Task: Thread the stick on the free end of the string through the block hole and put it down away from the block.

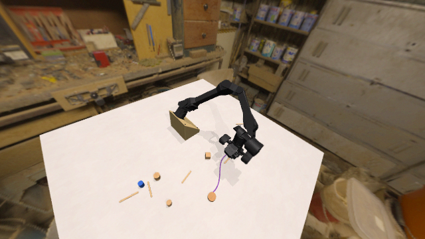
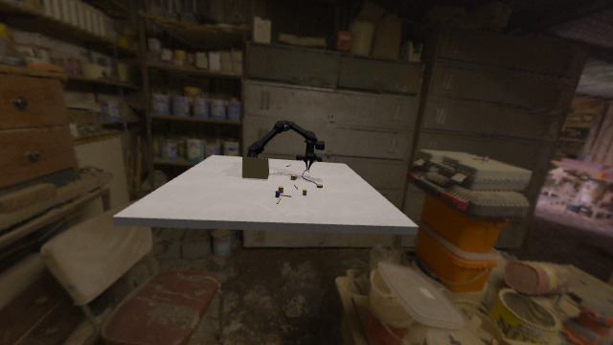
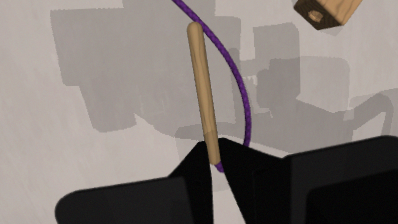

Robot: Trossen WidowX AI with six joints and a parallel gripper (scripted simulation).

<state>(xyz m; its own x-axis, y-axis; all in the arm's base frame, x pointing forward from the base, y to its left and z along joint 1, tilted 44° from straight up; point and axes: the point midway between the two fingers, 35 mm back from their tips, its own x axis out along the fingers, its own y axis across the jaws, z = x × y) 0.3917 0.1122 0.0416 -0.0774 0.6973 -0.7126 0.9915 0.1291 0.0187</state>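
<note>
Now: the thin wooden stick 10 mm to the right of my gripper tip. Round my gripper tip: round wooden button: 80 mm ahead, 210 mm to the right, 50 mm below; then blue cylinder: 170 mm behind, 440 mm to the right, 40 mm below; then small wooden block: 100 mm behind, 90 mm to the right, 40 mm below.
</note>
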